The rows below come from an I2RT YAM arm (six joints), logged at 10 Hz.
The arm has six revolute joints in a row. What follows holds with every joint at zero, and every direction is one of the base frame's.
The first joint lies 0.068 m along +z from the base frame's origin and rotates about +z.
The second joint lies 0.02 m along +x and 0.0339 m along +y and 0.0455 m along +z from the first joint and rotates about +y.
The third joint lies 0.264 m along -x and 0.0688 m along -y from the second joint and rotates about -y.
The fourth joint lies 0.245 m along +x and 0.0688 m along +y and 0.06 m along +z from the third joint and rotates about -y.
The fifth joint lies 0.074 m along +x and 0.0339 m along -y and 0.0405 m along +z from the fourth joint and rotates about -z.
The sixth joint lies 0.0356 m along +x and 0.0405 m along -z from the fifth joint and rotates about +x.
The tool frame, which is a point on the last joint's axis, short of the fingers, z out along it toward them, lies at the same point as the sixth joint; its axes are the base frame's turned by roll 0, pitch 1.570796 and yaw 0 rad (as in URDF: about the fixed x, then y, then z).
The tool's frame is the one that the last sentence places.
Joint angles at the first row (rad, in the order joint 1, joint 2, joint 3, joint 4, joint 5, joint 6):
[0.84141 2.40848 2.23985 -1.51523 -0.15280 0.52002]
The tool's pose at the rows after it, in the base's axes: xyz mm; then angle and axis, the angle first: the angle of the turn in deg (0 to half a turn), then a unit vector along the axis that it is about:
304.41, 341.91, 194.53, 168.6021, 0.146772, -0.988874, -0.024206
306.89, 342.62, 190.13, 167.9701, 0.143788, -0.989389, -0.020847
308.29, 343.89, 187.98, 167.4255, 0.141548, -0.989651, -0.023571
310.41, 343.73, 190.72, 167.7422, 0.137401, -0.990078, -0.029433
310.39, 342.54, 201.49, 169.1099, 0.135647, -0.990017, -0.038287
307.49, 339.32, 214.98, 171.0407, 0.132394, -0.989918, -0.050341
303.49, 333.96, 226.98, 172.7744, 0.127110, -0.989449, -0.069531
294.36, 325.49, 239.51, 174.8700, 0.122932, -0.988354, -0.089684
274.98, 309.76, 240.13, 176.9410, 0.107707, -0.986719, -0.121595
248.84, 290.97, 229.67, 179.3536, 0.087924, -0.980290, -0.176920
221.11, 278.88, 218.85, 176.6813, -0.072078, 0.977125, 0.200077
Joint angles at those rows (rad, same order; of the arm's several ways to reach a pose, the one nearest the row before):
[0.83076 2.42836 2.25397 -1.52131 -0.16263 0.52588]
[0.82770 2.44918 2.27320 -1.53265 -0.16428 0.52769]
[0.82654 2.46315 2.28948 -1.53893 -0.17457 0.52998]
[0.82251 2.46471 2.30376 -1.53993 -0.18024 0.53495]
[0.82088 2.44377 2.31022 -1.53729 -0.17909 0.53955]
[0.82089 2.39536 2.27888 -1.51195 -0.17689 0.54987]
[0.81845 2.33070 2.21405 -1.46299 -0.18754 0.56209]
[0.81985 2.23582 2.10319 -1.39127 -0.19515 0.57695]
[0.82619 2.08004 1.85603 -1.22492 -0.21830 0.62211]
[0.83887 1.90401 1.55238 -0.97945 -0.26562 0.69215]
[0.87732 1.77231 1.32948 -0.79132 -0.23316 0.76985]

